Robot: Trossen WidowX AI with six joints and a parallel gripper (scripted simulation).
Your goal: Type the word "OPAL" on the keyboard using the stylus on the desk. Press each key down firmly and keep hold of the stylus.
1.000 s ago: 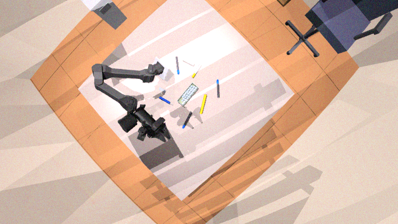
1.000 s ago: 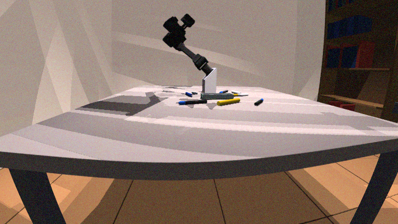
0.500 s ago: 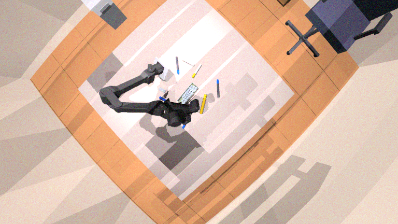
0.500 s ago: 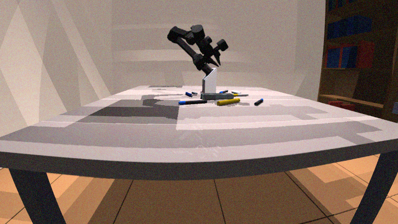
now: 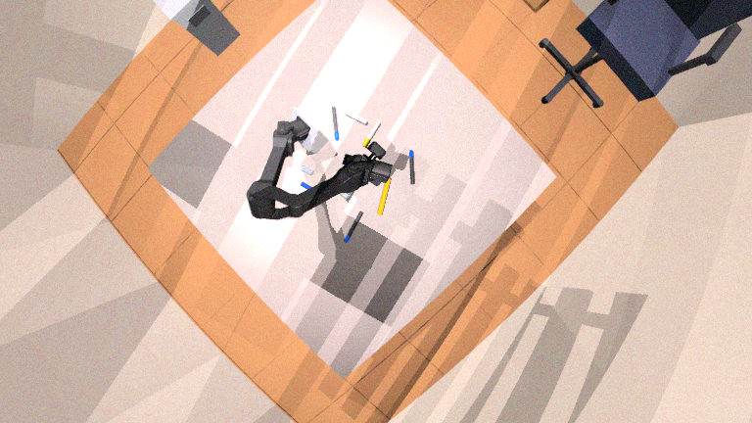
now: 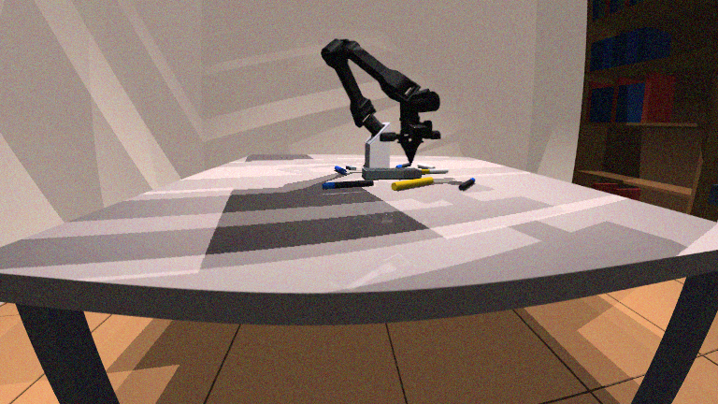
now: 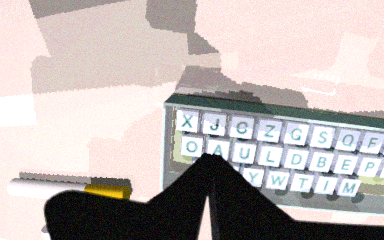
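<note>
Right now my gripper tip is 70 mm past the blue stylus, 210 mm to the left of it and 40 mm above it. Also, from my gripper tip: yellow marker: 130 mm ahead, 30 mm to the right, 40 mm below; then yellow-tipped pen: 80 mm behind, 100 mm to the left, 40 mm below.
</note>
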